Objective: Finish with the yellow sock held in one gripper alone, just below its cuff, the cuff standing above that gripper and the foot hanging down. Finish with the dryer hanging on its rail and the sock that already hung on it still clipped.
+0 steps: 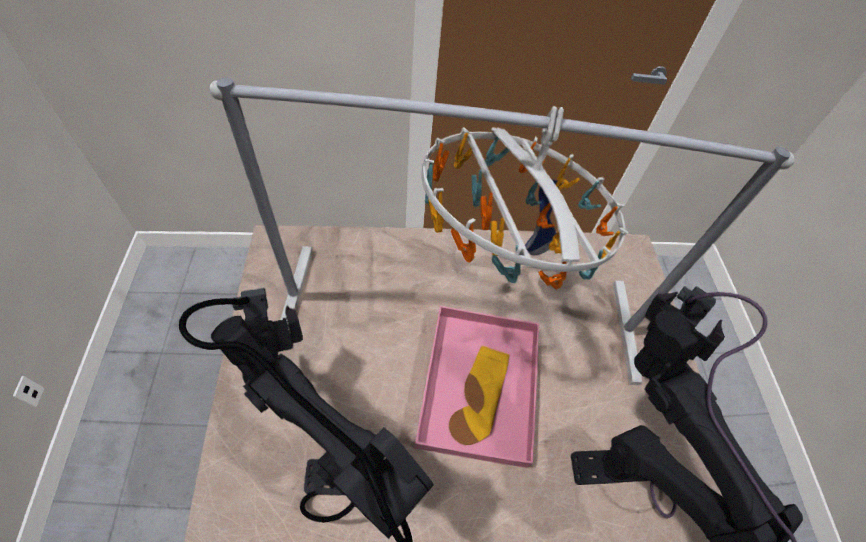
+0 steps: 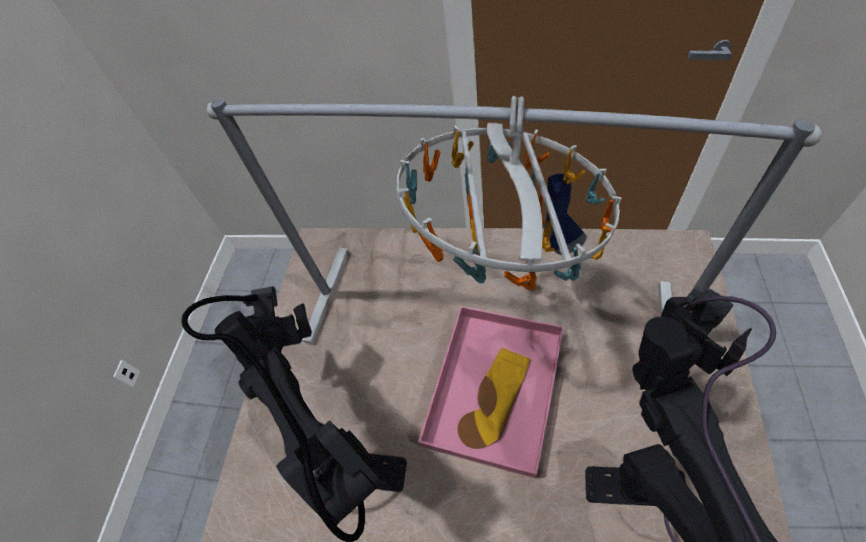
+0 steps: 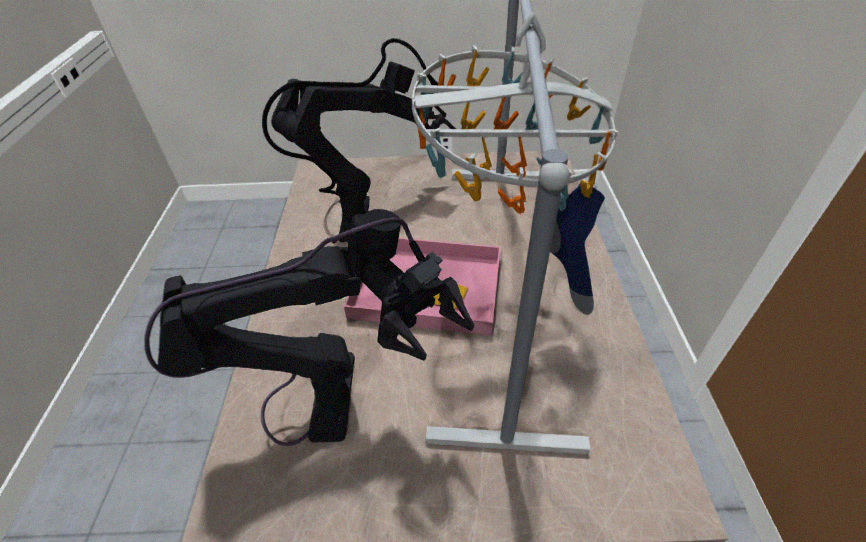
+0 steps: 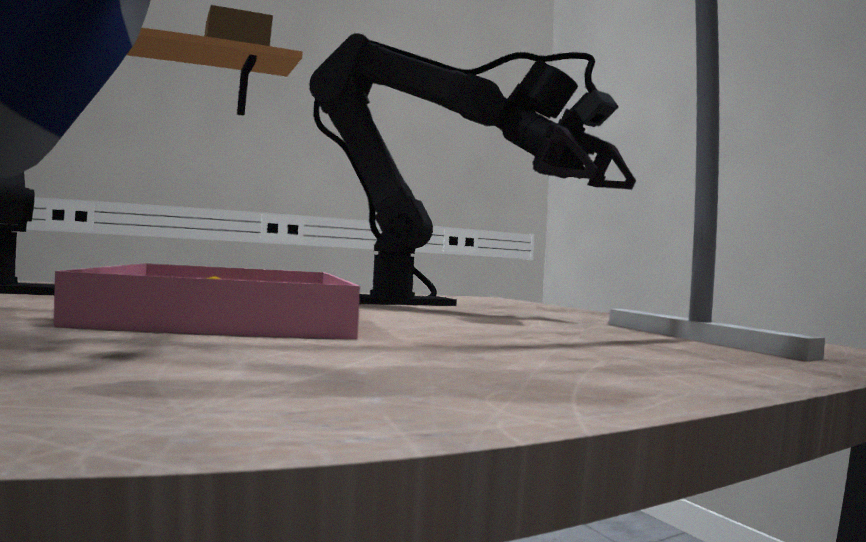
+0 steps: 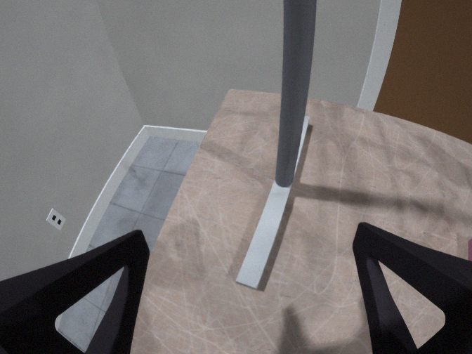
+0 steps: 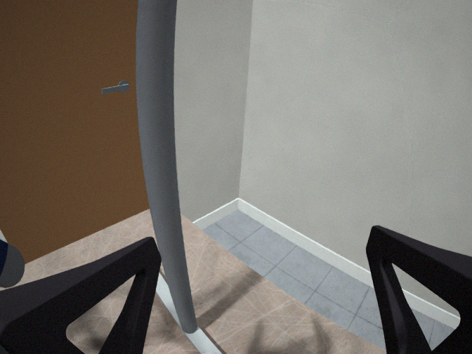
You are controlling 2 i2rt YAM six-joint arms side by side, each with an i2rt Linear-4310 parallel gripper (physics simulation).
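The yellow sock (image 1: 491, 389) (image 2: 507, 389) with brown heel and toe lies flat in the pink tray (image 1: 429, 383) (image 2: 441, 377) (image 4: 204, 309), cuff toward the rail, toe toward the arms' side. The white ring dryer (image 1: 552, 198) (image 2: 526, 198) (image 3: 472, 95) hangs by its hook on the grey rail (image 1: 357, 102) (image 2: 357, 110). A navy sock (image 2: 558, 210) (image 3: 577, 242) with grey heel and toe hangs clipped on it. My left gripper (image 5: 249, 242) is open and empty, high at the left, away from the tray. My right gripper (image 3: 448, 341) (image 6: 263, 248) is open and empty, high at the right.
The rail's left post (image 1: 258, 185) (image 5: 295, 90) stands beyond my left gripper, on a white foot (image 5: 262, 240). The right post (image 1: 708, 236) (image 3: 530, 306) (image 6: 157, 125) stands near my right gripper. Orange, yellow and teal clips hang around the dryer, above the table behind the tray.
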